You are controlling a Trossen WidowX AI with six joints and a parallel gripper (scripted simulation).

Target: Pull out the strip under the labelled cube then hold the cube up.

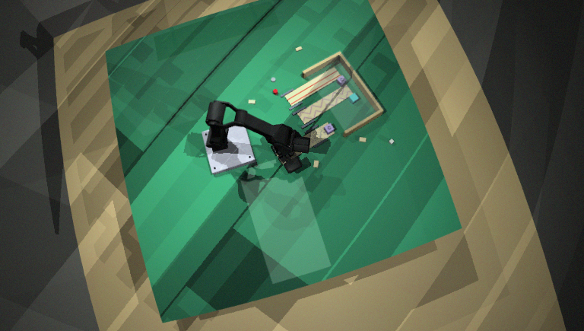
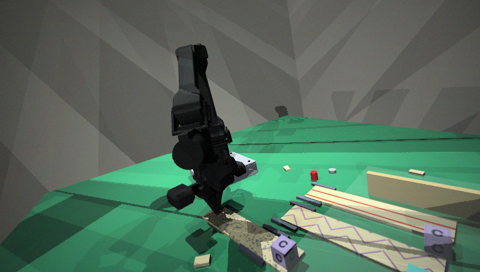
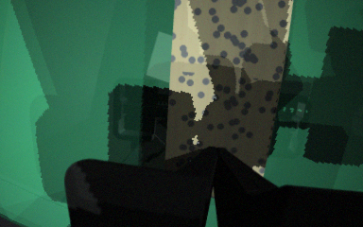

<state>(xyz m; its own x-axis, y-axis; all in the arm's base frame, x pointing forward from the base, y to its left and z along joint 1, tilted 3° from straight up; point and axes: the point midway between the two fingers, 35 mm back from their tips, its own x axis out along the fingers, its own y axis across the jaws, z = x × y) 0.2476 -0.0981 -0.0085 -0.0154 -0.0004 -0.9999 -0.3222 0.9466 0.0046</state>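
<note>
Now: the dotted strip 9 cm ahead of my gripper tip and 3 cm to the left of it. From my gripper tip the other things lie so: red cylinder 28 cm to the left, 2 cm ahead, 1 cm above; grey disc 34 cm to the left, 2 cm ahead.
</note>
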